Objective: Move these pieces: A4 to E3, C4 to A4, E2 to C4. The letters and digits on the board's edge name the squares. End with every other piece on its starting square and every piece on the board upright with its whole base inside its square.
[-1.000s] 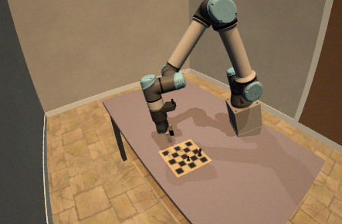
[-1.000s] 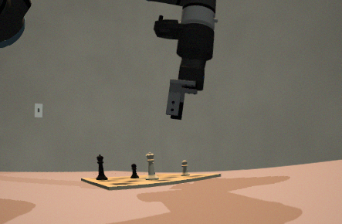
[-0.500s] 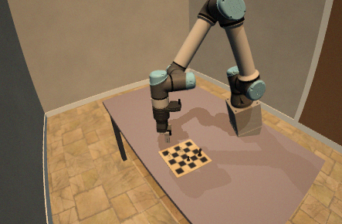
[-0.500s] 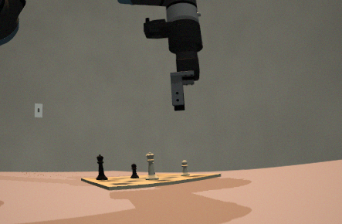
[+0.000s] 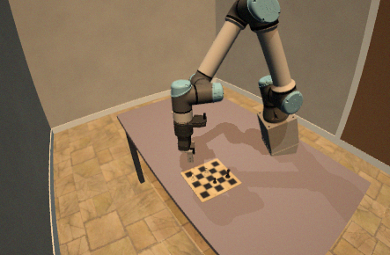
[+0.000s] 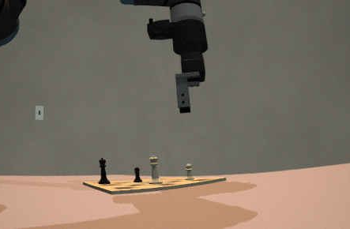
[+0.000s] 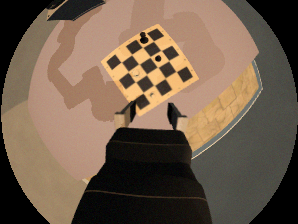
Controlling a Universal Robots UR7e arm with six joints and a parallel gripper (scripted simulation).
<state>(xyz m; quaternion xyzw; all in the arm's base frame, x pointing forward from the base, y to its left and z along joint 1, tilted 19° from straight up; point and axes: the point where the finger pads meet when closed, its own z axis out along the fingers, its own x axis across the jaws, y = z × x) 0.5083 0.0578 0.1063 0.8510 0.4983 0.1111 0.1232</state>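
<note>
The white pawn is 140 mm below my hand. The rest, counted from my hand: chessboard (80 mm behind, 30 mm to the left, 160 mm below); then black pawn (90 mm behind, 60 mm to the left, 140 mm below); then tall white piece (80 mm behind, 10 mm to the right, 130 mm below).
</note>
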